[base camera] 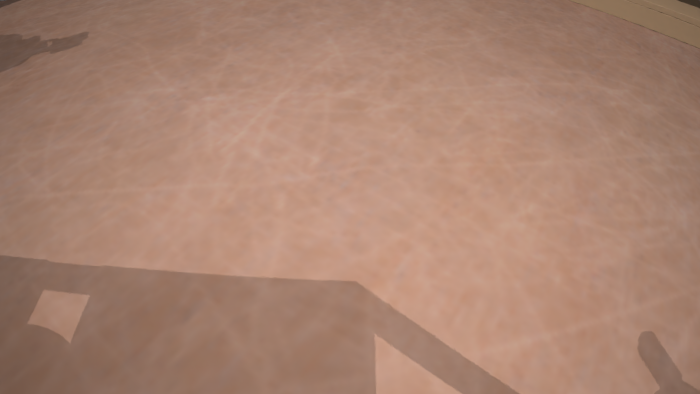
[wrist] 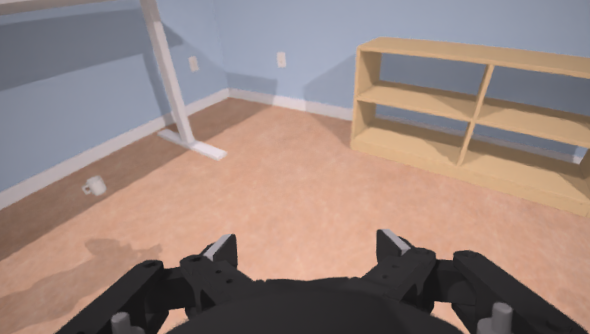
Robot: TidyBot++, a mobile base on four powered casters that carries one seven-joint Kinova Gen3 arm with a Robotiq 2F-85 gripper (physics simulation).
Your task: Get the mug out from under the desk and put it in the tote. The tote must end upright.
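Frame: origin at the arm's base, x right, y ahead, z up, level; centimetres.
Where they show: gripper, fingertip midpoint: (wrist: 306, 247).
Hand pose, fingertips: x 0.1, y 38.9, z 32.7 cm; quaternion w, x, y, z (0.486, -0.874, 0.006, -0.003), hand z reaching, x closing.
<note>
After its pixels a point has its place.
A white mug (wrist: 96, 185) @(x -112.5, y 134.7, z -33.4 cm) lies or stands on the floor at the left of the wrist view, in the shade near the wall, with its handle toward the left. A white desk (wrist: 167, 75) @(x -76.1, y 182.3, z 9.9 cm) stands above and behind it at the upper left; its leg and foot show to the right of the mug. My gripper (wrist: 306, 247) @(x 0.1, y 38.9, z 32.7 cm) is open and empty, well away from the mug and to its right in the wrist view. The tote does not show in either view.
A wooden shelf unit (wrist: 415, 47) @(x 59.4, y 162.4, z 21.4 cm) (base camera: 650, 19) @(x 93.5, y 125.9, z -36.7 cm) stands at the right of the wrist view, and its base edge shows at the upper right of the base camera view. Blue walls meet in a corner behind the desk's foot. Robot shadows lie on the floor.
</note>
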